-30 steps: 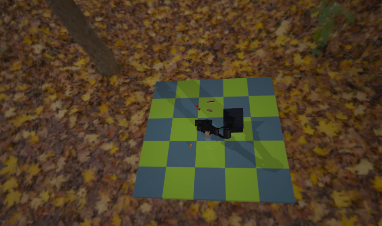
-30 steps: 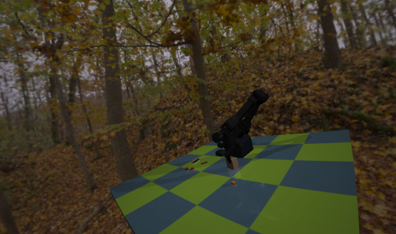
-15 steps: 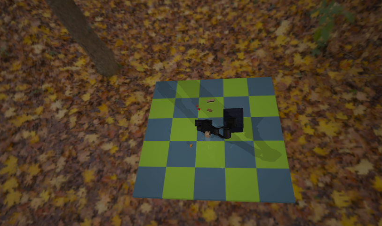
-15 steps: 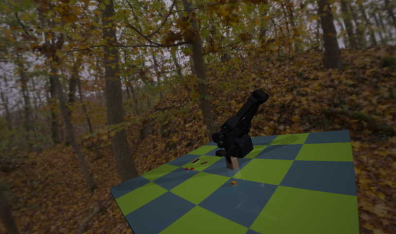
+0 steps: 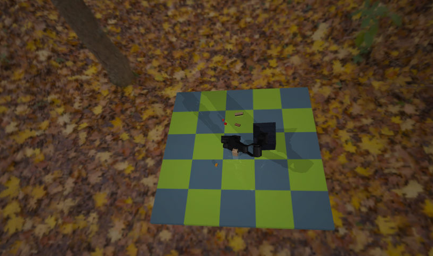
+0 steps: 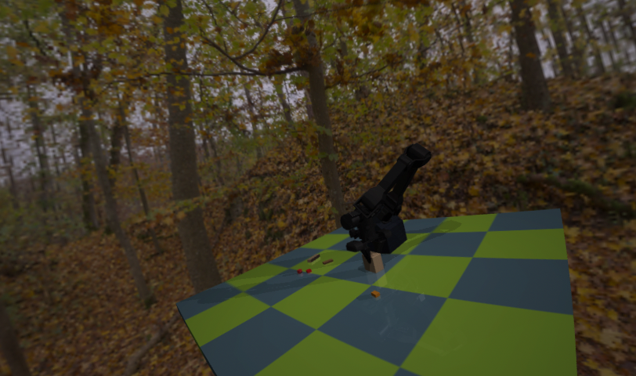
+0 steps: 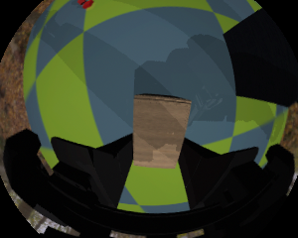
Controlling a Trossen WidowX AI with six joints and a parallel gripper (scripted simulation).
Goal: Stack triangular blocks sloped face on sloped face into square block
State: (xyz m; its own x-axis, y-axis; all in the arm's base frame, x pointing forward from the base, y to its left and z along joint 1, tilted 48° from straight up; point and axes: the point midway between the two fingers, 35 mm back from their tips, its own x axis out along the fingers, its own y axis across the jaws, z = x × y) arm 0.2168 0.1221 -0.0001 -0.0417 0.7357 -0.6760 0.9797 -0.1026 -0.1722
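The triangular block is 10 mm to the left of my gripper tip and 10 mm above it. The rest, counted from my gripper tip: small orange cube: 150 mm ahead, 110 mm to the left, 30 mm below.
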